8 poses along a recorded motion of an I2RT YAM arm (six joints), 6.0 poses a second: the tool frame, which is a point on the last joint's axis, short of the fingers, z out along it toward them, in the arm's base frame.
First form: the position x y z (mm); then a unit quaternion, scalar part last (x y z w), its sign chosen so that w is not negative.
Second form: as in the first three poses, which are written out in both.
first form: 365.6 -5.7 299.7 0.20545 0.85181 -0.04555 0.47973
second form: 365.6 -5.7 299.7 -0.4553 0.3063 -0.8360 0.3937 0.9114 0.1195
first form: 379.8 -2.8 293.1 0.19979 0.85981 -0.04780 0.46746
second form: 379.8 -2.8 293.1 -0.4831 0.2989 -0.8230 0.3883 0.9156 0.1046
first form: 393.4 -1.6 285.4 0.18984 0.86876 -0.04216 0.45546
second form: 393.4 -1.6 285.4 -0.5130 0.2914 -0.8074 0.3683 0.9244 0.0997
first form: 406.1 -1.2 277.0 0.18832 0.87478 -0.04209 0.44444
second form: 406.1 -1.2 277.0 -0.5340 0.2921 -0.7934 0.3669 0.9255 0.0938
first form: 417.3 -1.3 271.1 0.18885 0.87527 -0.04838 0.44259
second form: 417.3 -1.3 271.1 -0.5369 0.2878 -0.7931 0.3734 0.9240 0.0825
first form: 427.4 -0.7 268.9 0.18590 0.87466 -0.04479 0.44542
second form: 427.4 -0.7 268.9 -0.5341 0.2853 -0.7958 0.3651 0.9269 0.0873
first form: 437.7 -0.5 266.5 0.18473 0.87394 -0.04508 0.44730
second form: 437.7 -0.5 266.5 -0.5316 0.2826 -0.7985 0.3632 0.9277 0.0865
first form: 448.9 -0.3 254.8 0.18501 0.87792 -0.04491 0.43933
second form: 448.9 -0.3 254.8 -0.5455 0.2854 -0.7880 0.3643 0.9275 0.0837
